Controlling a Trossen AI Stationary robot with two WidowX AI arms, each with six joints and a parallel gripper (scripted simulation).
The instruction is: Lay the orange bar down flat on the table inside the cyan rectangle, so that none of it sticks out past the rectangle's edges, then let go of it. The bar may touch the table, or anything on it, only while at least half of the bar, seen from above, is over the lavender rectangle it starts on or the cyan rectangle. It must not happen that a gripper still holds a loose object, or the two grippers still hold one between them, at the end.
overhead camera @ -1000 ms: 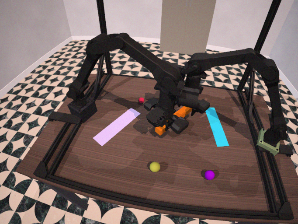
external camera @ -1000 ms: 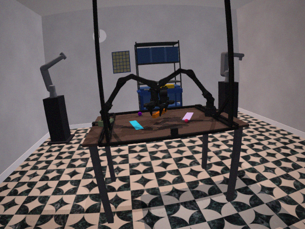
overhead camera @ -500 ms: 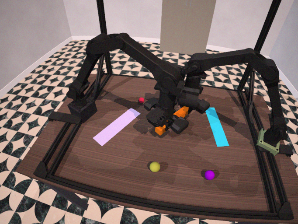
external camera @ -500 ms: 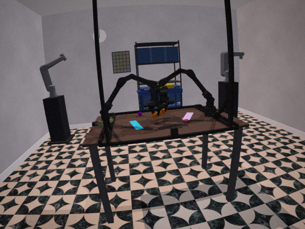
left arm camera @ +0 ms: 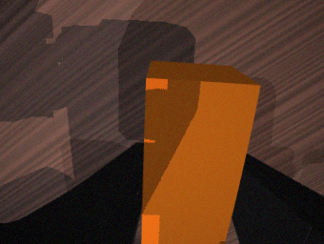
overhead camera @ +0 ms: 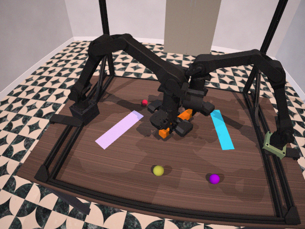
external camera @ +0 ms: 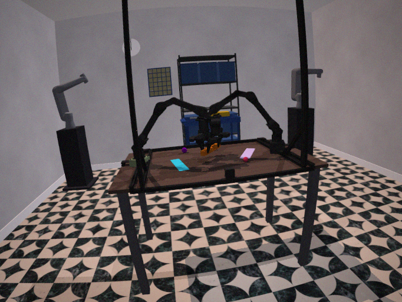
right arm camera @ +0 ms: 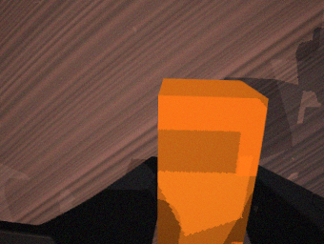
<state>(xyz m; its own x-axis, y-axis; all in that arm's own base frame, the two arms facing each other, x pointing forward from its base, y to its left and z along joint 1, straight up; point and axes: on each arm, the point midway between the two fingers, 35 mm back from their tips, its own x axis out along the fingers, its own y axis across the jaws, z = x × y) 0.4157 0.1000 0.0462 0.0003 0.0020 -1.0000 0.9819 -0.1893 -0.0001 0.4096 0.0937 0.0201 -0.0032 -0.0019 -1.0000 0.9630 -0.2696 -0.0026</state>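
Right now my right hand is 6 cm past the orange bar, 4 cm to the right of it and 3 cm above it. The rest, counted from my right hand: yellow ball (16 cm ahead, 7 cm below); then lavender rectangle (22 cm to the right, 9 cm below, 1 cm behind); then red ball (19 cm behind, 15 cm to the right, 8 cm below).
Right now the orange bar is 60 mm ahead of my left hand, 40 mm to the right of it and 30 mm below it. Round my left hand: yellow ball (290 mm ahead, 90 mm to the right, 70 mm below); then cyan rectangle (170 mm to the left, 90 mm below); then red ball (230 mm to the right, 80 mm below, 70 mm behind).
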